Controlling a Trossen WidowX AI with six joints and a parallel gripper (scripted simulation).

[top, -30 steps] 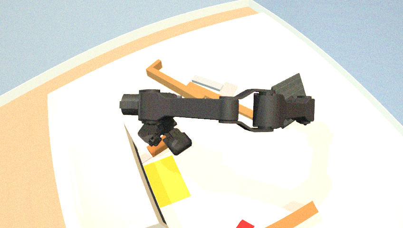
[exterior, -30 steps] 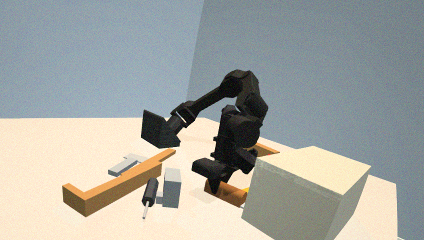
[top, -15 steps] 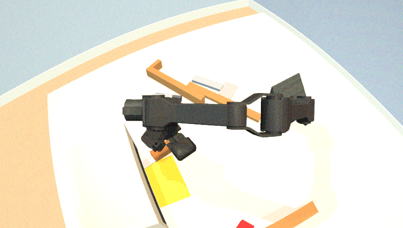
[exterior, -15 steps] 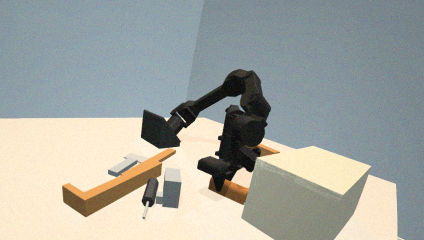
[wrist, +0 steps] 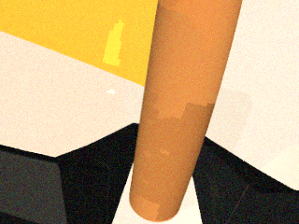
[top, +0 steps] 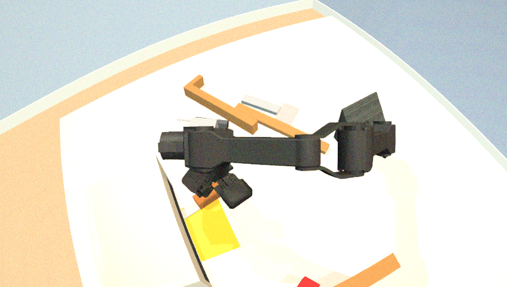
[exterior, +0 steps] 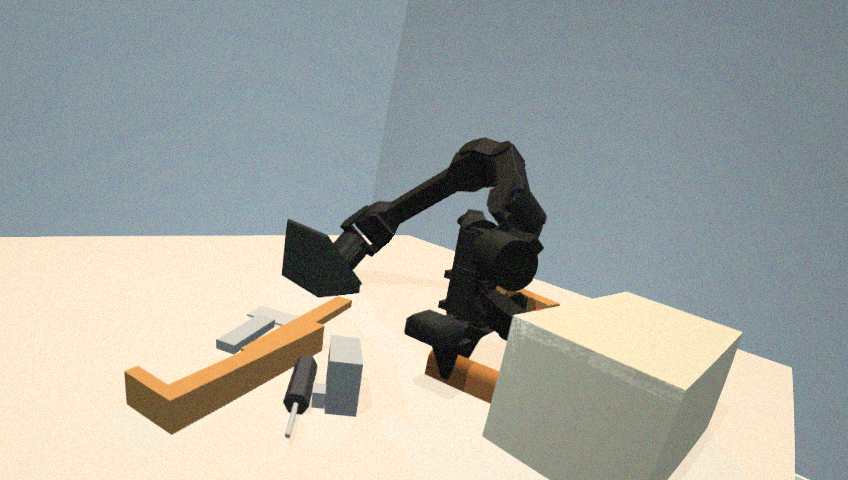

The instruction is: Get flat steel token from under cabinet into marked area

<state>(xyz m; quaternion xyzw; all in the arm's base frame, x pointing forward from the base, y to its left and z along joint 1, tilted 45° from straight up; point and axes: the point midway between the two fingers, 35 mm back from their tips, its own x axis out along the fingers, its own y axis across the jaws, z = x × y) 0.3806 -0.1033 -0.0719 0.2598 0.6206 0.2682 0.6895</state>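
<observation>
My gripper tip is now 24 cm past the long orange bar and 7 cm to the left of it. Round my gripper tip: steel token (22 cm ahead, 4 cm to the left); small grey cube (5 cm behind, 19 cm to the right); grey block (5 cm behind, 16 cm to the right, 3 cm above).
</observation>
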